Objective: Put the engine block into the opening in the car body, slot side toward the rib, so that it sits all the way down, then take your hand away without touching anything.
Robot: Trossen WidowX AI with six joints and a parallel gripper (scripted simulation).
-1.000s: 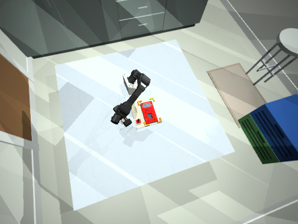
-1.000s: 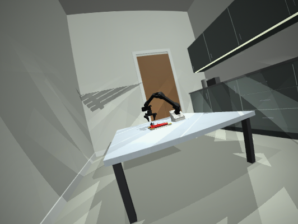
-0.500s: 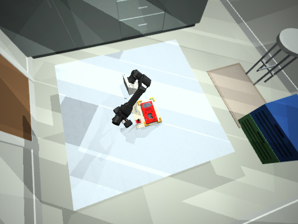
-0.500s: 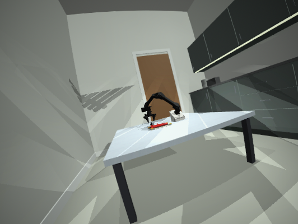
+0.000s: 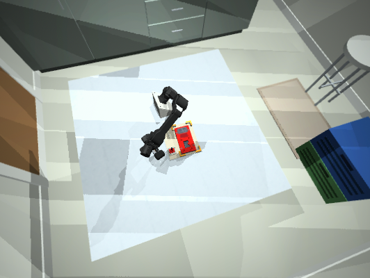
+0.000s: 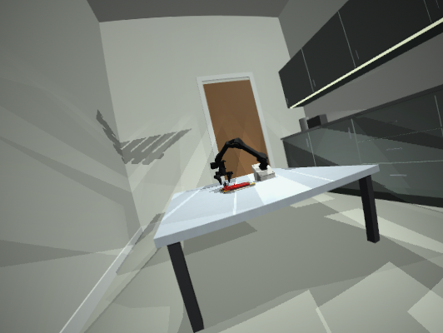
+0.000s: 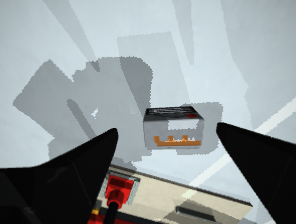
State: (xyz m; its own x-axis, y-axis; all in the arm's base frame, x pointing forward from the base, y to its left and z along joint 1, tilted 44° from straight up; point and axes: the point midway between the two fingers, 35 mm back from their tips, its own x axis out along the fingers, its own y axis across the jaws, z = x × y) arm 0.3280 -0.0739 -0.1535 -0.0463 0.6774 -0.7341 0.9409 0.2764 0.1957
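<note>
The engine block lies 1 cm behind my gripper tip and 2 cm below it.
</note>
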